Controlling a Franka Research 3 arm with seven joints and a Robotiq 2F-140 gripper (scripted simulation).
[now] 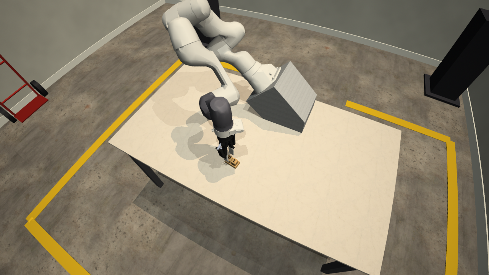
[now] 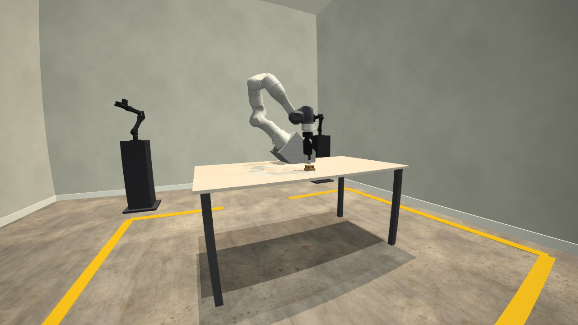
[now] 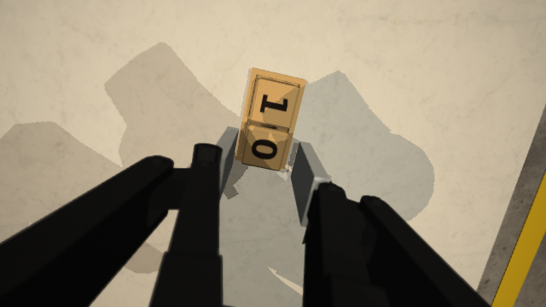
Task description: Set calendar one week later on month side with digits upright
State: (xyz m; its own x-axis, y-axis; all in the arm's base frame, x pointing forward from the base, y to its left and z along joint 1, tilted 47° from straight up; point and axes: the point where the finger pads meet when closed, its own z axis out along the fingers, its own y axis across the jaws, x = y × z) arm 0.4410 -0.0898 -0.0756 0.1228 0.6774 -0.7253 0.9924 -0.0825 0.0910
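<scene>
My gripper is now 6 cm above the wooden digit cube. From my hand the other things lie so: wooden tray (2 cm to the left, 7 cm below).
</scene>
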